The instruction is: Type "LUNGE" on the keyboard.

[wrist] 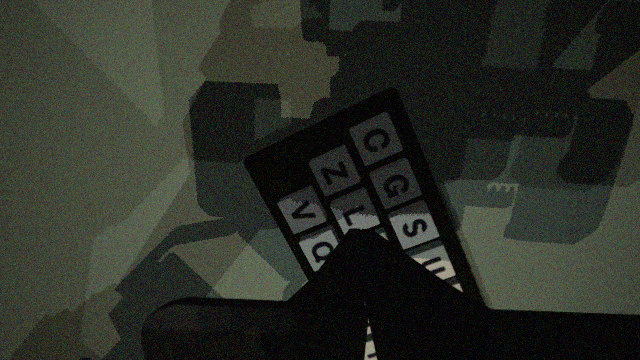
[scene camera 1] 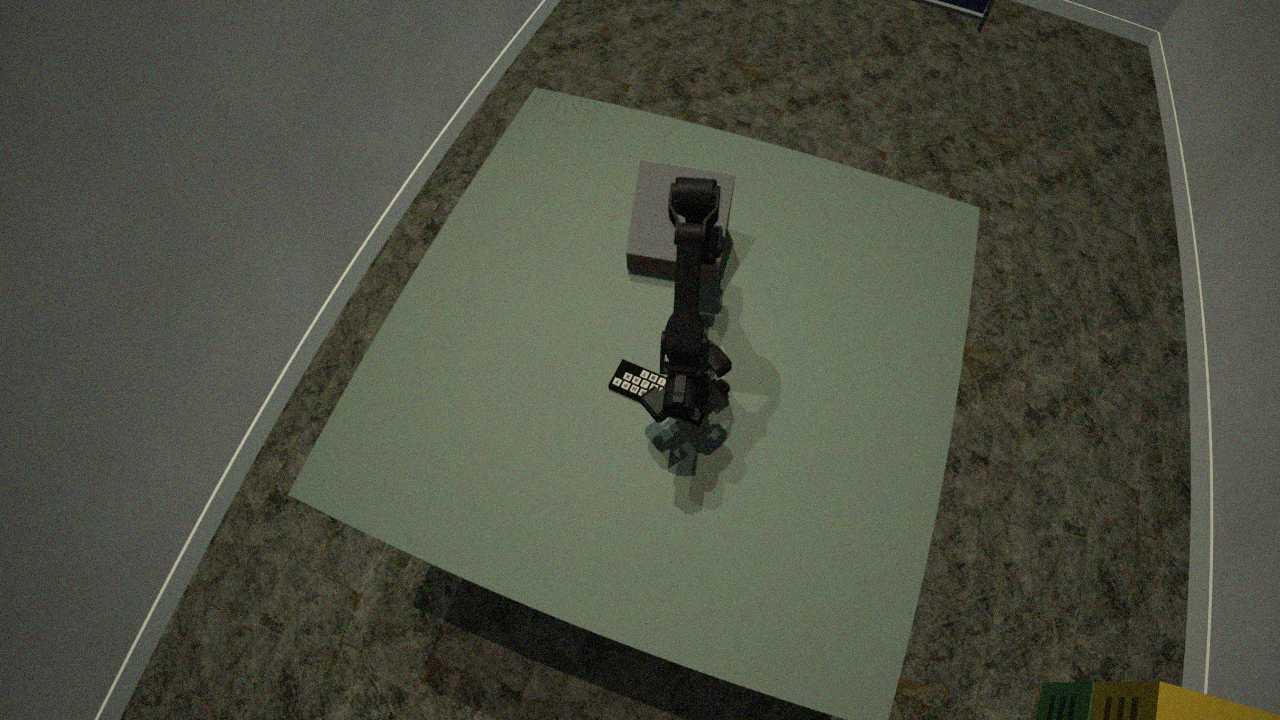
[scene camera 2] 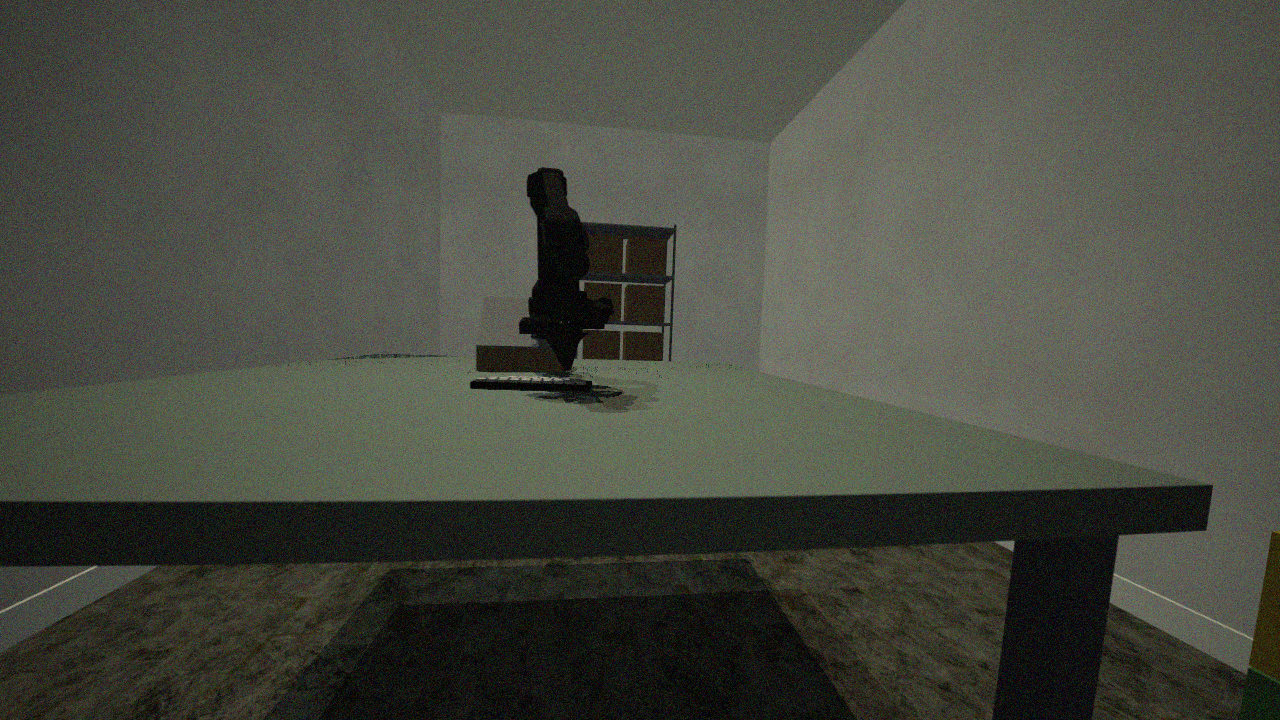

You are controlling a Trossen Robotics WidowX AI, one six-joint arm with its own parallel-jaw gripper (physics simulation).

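Frame: origin at the arm's base, x ahead, y left, z up, level; centimetres.
Where they show: gripper, fingertip midpoint: [wrist: 359,240] [scene camera 2: 567,370].
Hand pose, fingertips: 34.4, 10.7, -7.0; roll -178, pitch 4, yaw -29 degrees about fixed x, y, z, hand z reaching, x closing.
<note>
Things, the pixels of their top centre, and the offset from my fingertips, as dx, dy, dz.
- black keyboard, top centre: [wrist: 412,333] [scene camera 2: 534,378] [scene camera 1: 660,390] -0.1, -6.2, -1.7
- L key, top centre: [wrist: 355,214] +0.0, +0.3, -1.7
- G key, top centre: [wrist: 396,185] +2.0, +0.8, -1.7
- U key, top centre: [wrist: 431,266] +1.9, -3.2, -1.7
The black keyboard [scene camera 1: 625,365] [scene camera 2: 528,385] [wrist: 365,170] lies flat on the table, with white letter keys; it is slanted in the wrist view. My gripper [scene camera 2: 568,368] [wrist: 359,240] is shut and empty, pointing down over the keyboard. In the wrist view its tips overlap the lower edge of the L key [wrist: 351,212]; in scene camera 2 they look slightly above the keys. The G key [wrist: 397,185] is in shadow above right of the tips. The U key [wrist: 435,265] shows partly, right of the fingers. N and E are not readable; the fingers hide part of the keyboard.
The arm's base end stands by a grey block [scene camera 1: 653,214] [scene camera 2: 501,358] behind the keyboard on the pale green table [scene camera 1: 447,402] [scene camera 2: 626,528]. A shelf rack [scene camera 2: 673,295] with brown boxes stands at the far wall. A yellow and green object [scene camera 1: 1208,702] is at the lower right corner.
</note>
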